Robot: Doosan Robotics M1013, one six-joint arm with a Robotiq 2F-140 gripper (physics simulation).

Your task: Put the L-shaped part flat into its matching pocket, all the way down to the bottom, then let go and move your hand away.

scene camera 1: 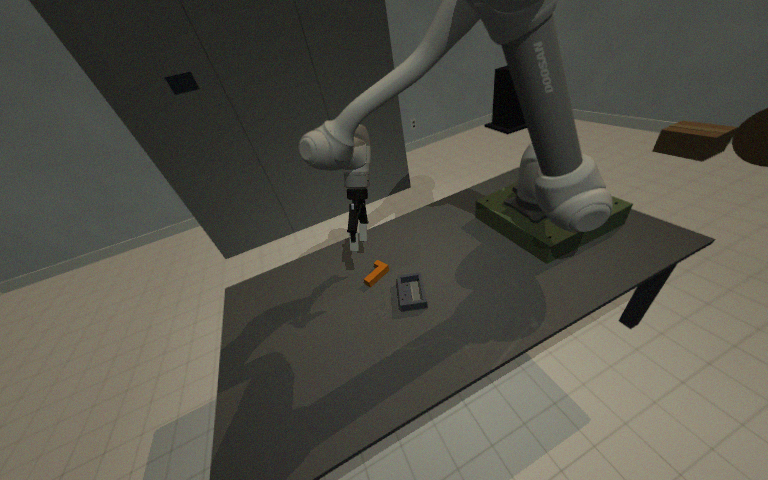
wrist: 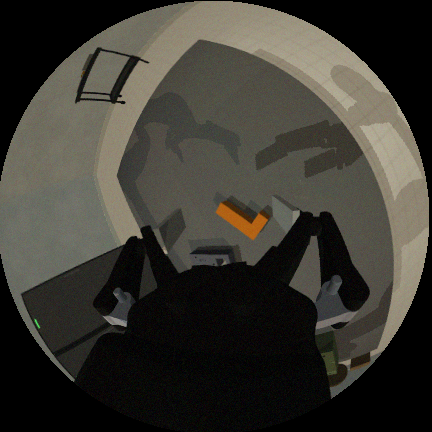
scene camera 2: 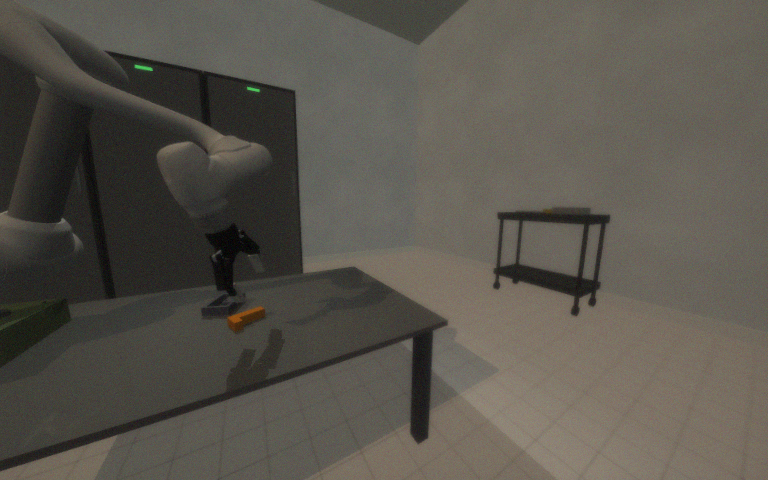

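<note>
The orange L-shaped part lies flat on the table. A small dark grey tray lies beside it, apart from it; a light area shows in its recess in scene camera 1, and the pocket's exact outline is too small to tell. In the wrist view my hand hides part of the tray. My gripper is open and empty. It hangs above the table, and in the wrist view the L-shaped part shows between its fingertips, below them.
The grey table carries a green base block under the arm. A tall dark cabinet stands behind. A black cart stands away from the table.
</note>
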